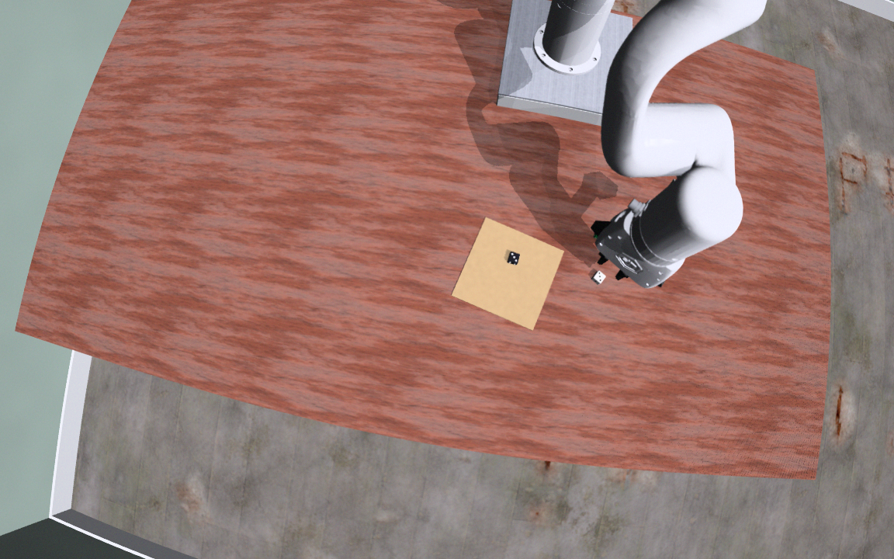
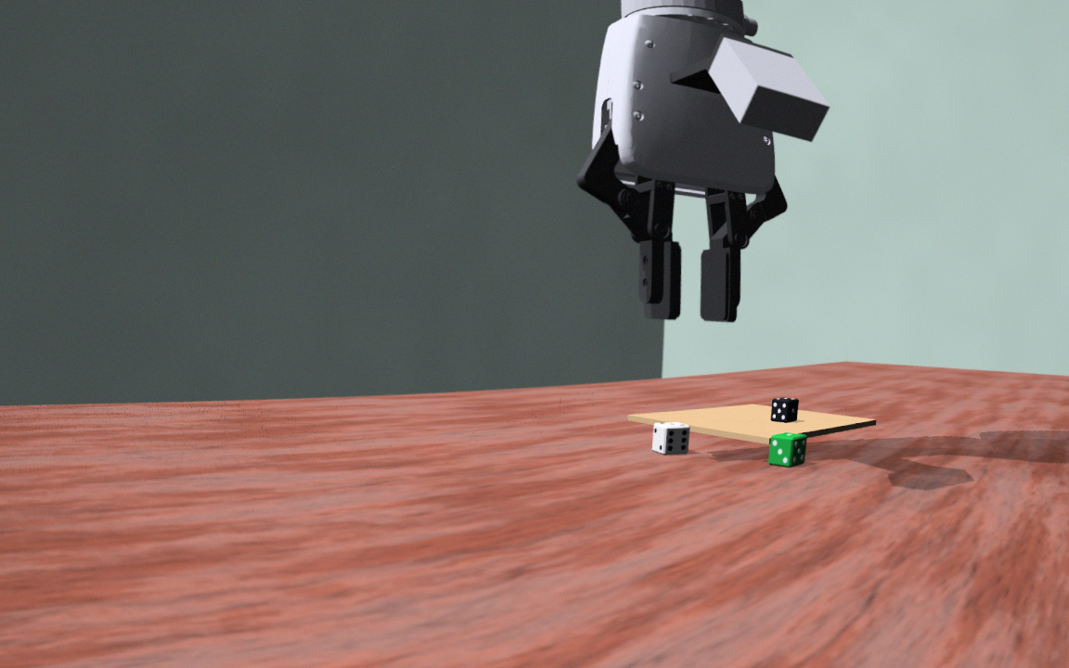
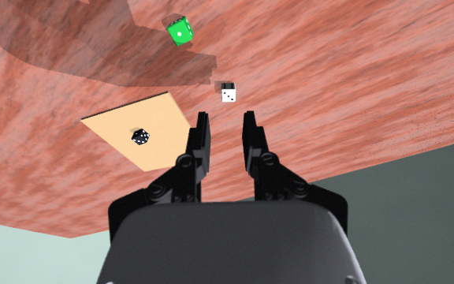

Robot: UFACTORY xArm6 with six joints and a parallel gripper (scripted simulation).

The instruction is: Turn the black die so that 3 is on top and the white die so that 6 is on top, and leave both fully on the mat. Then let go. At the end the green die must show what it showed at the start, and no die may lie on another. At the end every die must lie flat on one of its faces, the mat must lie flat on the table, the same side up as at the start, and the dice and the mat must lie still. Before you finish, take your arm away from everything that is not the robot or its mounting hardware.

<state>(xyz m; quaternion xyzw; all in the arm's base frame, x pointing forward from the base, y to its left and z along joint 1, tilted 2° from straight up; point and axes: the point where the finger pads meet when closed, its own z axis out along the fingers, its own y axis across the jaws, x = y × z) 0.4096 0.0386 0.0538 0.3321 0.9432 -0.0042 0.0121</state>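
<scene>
Now: the white die 10 mm ahead of my hand and 90 mm below it. The rest, counted from my hand: green die: 70 mm behind, 90 mm below; then tan mat: 150 mm to the right, 90 mm below; then black die: 20 mm behind, 150 mm to the right, 80 mm below.
</scene>
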